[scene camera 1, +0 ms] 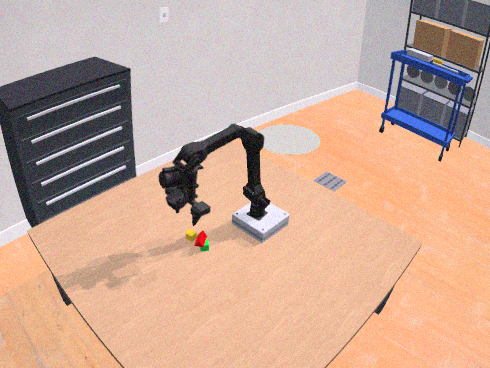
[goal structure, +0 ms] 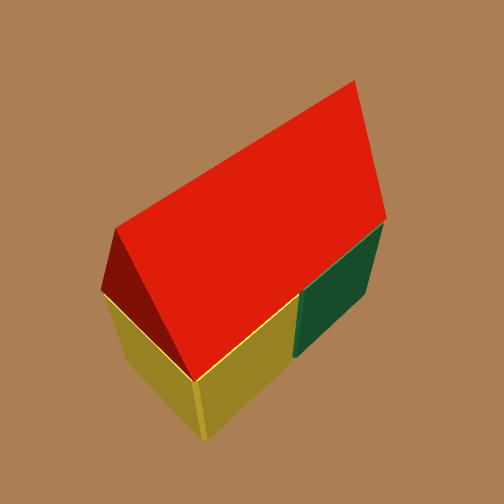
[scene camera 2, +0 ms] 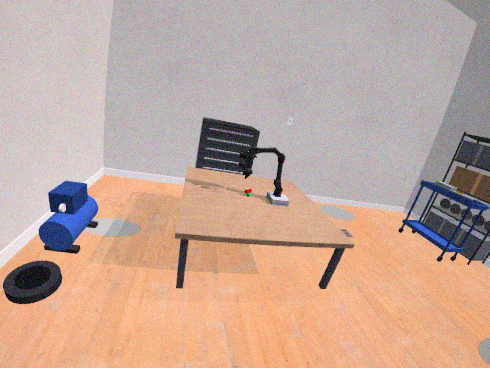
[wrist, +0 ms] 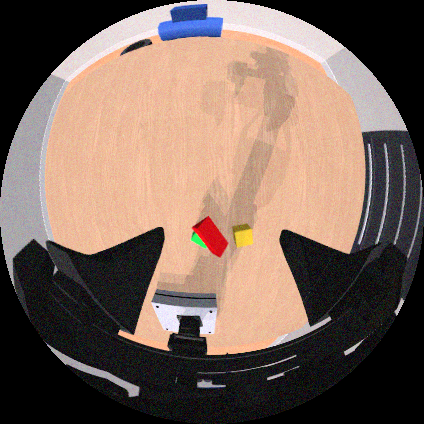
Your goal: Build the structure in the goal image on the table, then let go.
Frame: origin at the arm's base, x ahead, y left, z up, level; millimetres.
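Seen in the pictures: gripper, fingertip midpoint: (scene camera 1: 185, 219) (scene camera 2: 244, 176) (wrist: 224, 234); arm's base at its link origin: (scene camera 1: 257, 213) (scene camera 2: 276, 195) (wrist: 189, 320).
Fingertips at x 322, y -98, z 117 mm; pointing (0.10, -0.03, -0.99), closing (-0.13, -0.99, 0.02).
Note:
Offsets run from my fingertips to a thing's middle. Level surfaces: height alone.
A red block @[61 mm back, 10 mm left, 132 mm down] (scene camera 1: 201, 238) (scene camera 2: 248, 191) (wrist: 212, 237) sits over part of a green block @[66 mm back, 28 mm left, 156 mm down] (scene camera 1: 205, 246) (scene camera 2: 248, 195) (wrist: 198, 240). The red block looks tilted in scene camera 1; whether it also touches the table I cannot tell. A yellow cube @[77 mm back, 49 mm right, 156 mm down] (scene camera 1: 191, 235) (wrist: 243, 236) stands on the table @[172 mm down] (scene camera 1: 300, 285) (scene camera 2: 250, 222) (wrist: 125, 150), a small gap away from the red block. My gripper (scene camera 1: 185, 216) (wrist: 224, 234) is open and empty, pointing down well above the blocks. In the wrist view the blocks show between its fingertips.
The arm's light grey base (scene camera 1: 261, 227) (scene camera 2: 278, 200) (wrist: 170, 314) stands on the table near the blocks. A dark drawer cabinet (scene camera 1: 80, 140) (scene camera 2: 227, 145) stands beyond the table. A blue cart (scene camera 1: 417, 125) and a blue compressor (scene camera 2: 67, 227) stand on the floor away from the table.

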